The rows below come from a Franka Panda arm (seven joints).
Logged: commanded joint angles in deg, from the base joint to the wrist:
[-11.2 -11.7 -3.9 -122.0 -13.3 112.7 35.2]
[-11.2 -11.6 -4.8 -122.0 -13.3 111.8 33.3]
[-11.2 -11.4 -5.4 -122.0 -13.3 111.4 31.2]
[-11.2 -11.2 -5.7 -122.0 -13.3 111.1 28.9]
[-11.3 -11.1 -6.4 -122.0 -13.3 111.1 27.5]
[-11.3 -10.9 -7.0 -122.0 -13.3 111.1 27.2]
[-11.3 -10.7 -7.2 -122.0 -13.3 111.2 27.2]
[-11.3 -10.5 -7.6 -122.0 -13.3 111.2 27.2]
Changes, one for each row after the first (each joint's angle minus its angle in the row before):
[0.0 0.1 -0.9 0.0 0.0 -0.9 -1.9]
[0.0 0.2 -0.6 0.0 0.0 -0.4 -2.1]
[0.0 0.2 -0.3 0.0 0.0 -0.3 -2.3]
[-0.1 0.1 -0.7 0.0 0.0 0.0 -1.4]
[0.0 0.2 -0.6 0.0 0.0 0.0 -0.3]
[0.0 0.2 -0.2 0.0 0.0 0.1 0.0]
[0.0 0.2 -0.4 0.0 0.0 0.0 0.0]

